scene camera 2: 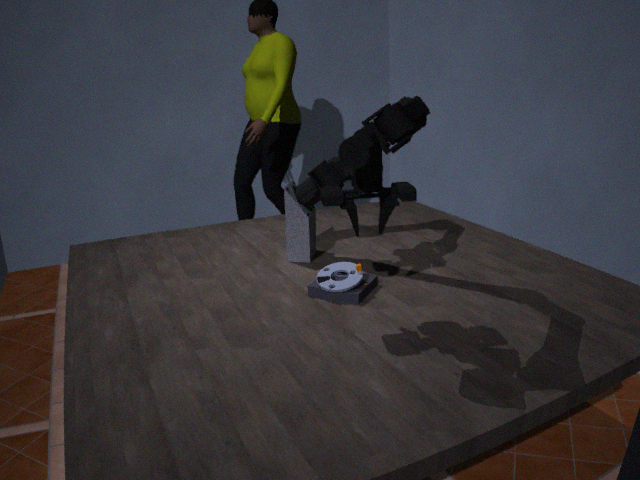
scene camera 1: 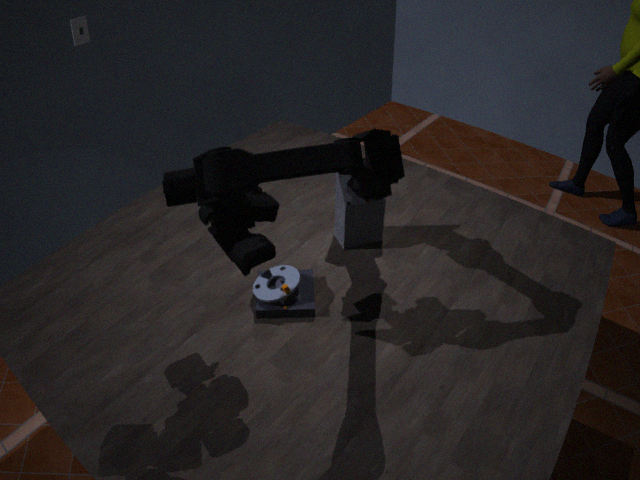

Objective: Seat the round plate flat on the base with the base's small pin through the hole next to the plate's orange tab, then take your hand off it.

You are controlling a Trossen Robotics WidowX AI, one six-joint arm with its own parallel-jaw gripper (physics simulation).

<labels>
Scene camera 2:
my gripper: 368,234
round pale plate: 324,280
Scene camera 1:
my gripper: 240,267
round pale plate: 291,275
</labels>
